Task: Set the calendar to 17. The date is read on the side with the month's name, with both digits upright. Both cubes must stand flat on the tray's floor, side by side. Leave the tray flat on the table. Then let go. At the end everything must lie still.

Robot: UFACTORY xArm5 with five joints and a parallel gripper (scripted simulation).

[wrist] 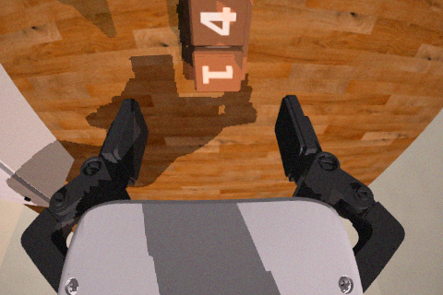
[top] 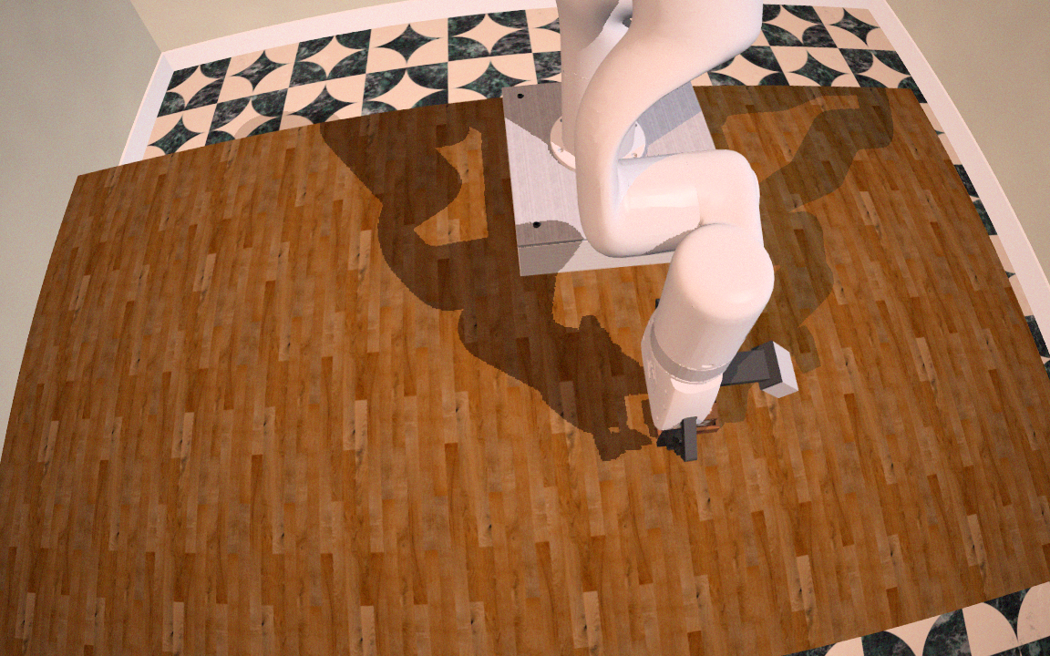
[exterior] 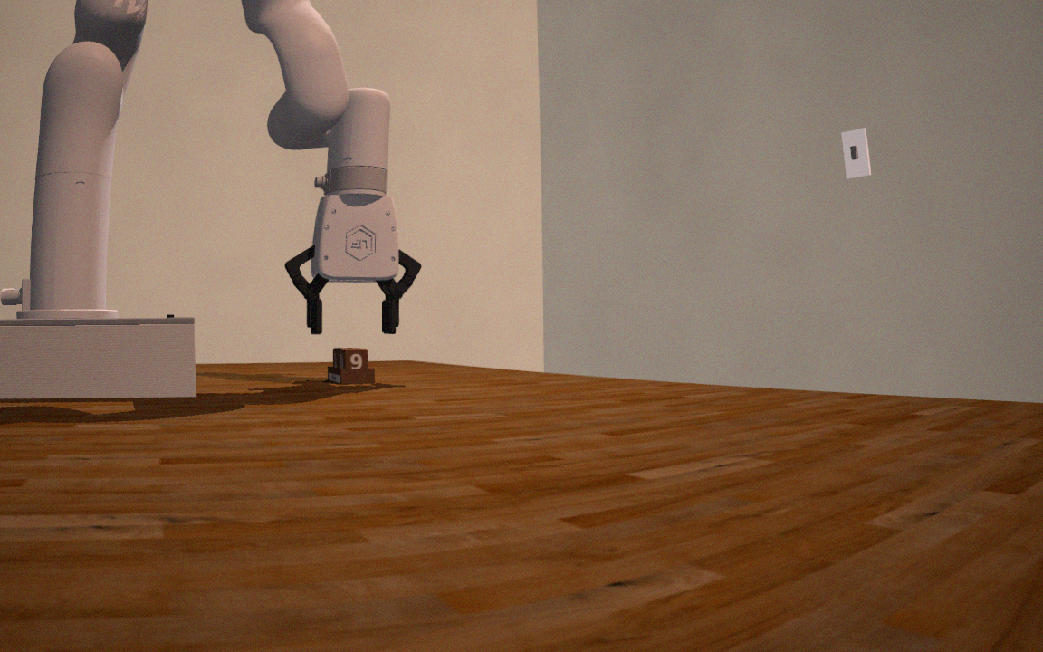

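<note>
The brown tray is 3 cm to the left of my hand and 6 cm below it.
</note>
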